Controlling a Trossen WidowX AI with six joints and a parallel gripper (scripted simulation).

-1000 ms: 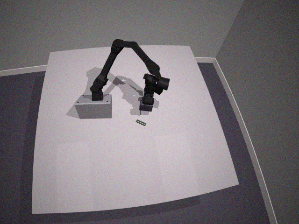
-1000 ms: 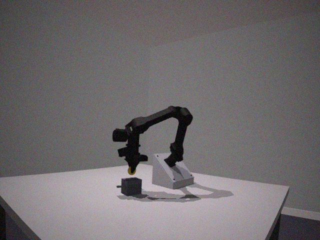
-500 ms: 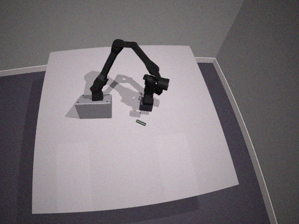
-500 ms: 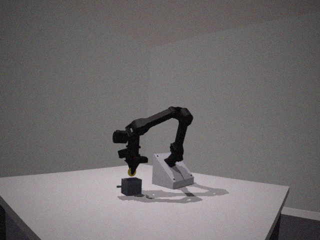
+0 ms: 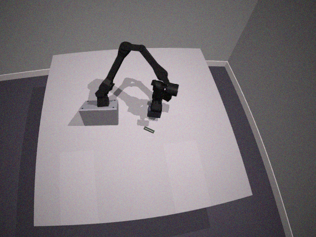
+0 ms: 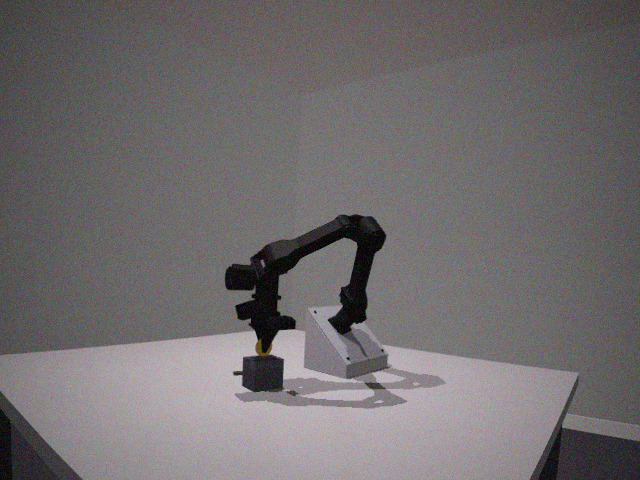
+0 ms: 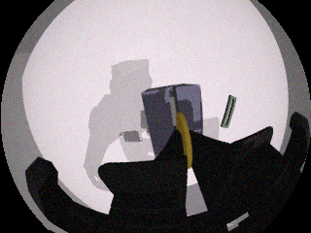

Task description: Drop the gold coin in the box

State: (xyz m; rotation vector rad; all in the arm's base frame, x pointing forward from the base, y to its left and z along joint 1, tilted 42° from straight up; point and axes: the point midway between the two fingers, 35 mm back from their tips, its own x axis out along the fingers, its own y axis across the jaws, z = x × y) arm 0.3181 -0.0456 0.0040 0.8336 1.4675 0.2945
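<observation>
The coin is 10 mm above my gripper tip.
</observation>
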